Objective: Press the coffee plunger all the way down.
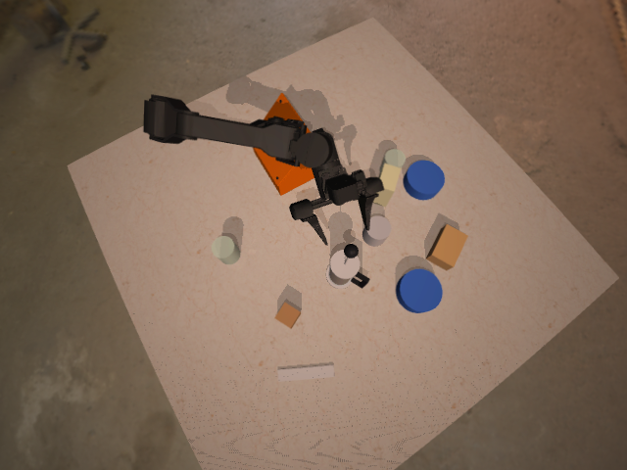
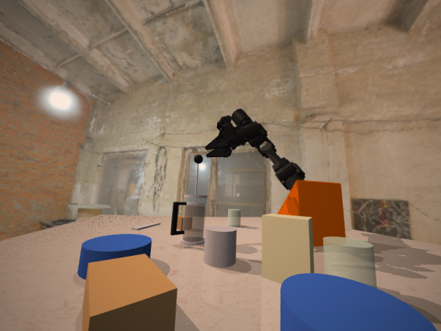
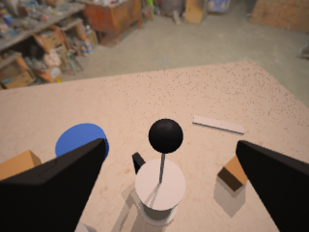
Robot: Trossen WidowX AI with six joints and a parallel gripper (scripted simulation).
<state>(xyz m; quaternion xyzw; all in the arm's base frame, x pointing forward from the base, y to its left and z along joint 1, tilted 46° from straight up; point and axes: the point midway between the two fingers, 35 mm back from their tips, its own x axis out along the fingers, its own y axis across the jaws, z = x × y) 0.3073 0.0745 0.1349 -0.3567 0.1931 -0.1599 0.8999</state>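
The coffee press is 16 cm below my gripper tip, 4 cm ahead of it and 1 cm to the left of it. The rest, counted from my gripper tip: grey cylinder: 25 cm below, 15 cm to the left, 3 cm behind; then flat white bar: 29 cm below, 22 cm to the right, 21 cm ahead; then cream block: 25 cm to the left, 23 cm below, 14 cm behind.
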